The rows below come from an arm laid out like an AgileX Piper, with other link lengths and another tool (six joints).
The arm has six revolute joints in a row. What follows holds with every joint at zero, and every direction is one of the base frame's. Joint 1 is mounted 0.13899 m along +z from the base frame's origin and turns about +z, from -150 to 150 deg. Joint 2 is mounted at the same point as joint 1 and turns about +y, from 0 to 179.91 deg. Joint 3 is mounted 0.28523 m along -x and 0.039 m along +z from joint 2 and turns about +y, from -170 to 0 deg. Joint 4 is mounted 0.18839 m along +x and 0.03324 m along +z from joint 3 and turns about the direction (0.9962, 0, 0.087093), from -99.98 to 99.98 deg. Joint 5 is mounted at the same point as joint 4 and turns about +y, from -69.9 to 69.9 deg. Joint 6 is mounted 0.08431 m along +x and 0.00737 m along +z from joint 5 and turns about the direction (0.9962, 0, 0.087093), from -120 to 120 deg. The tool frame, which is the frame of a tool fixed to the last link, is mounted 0.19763 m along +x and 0.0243 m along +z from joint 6; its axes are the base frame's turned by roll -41.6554, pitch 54.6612 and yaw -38.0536 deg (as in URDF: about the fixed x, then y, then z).
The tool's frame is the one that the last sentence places.
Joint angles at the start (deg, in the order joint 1, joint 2, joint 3, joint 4, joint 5, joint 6): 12.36, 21.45, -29.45, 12.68, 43.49, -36.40
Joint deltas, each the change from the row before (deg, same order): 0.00, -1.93, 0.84, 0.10, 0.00, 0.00; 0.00, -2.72, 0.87, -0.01, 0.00, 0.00; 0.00, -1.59, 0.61, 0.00, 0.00, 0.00; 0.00, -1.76, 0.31, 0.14, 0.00, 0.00; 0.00, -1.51, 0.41, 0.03, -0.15, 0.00; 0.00, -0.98, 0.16, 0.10, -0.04, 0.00; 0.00, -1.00, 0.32, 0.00, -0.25, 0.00; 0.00, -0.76, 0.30, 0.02, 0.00, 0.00; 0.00, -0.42, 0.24, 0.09, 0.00, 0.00; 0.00, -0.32, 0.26, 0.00, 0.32, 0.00; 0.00, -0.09, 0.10, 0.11, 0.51, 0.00
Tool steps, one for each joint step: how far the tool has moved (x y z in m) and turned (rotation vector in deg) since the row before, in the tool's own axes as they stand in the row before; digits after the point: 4 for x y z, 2 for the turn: -0.0004, 0.0019, -0.0027, 0.69, -0.75, -0.39; -0.0018, 0.0008, -0.0039, 1.18, -1.18, -0.80; -0.0004, 0.0010, -0.0021, 0.63, -0.63, -0.42; -0.0028, -0.0006, -0.0024, 0.92, -1.01, -0.51; -0.0018, -0.0005, -0.0019, 0.82, -0.80, -0.50; -0.0018, -0.0005, -0.0012, 0.55, -0.60, -0.29; -0.0012, -0.0008, -0.0011, 0.63, -0.56, -0.37; -0.0002, 0.0005, -0.0009, 0.29, -0.31, -0.18; 0.0001, 0.0008, -0.0004, 0.11, -0.17, 0.00; 0.0015, 0.0023, -0.0006, -0.22, 0.13, 0.08; 0.0013, 0.0027, -0.0004, -0.42, 0.20, 0.26
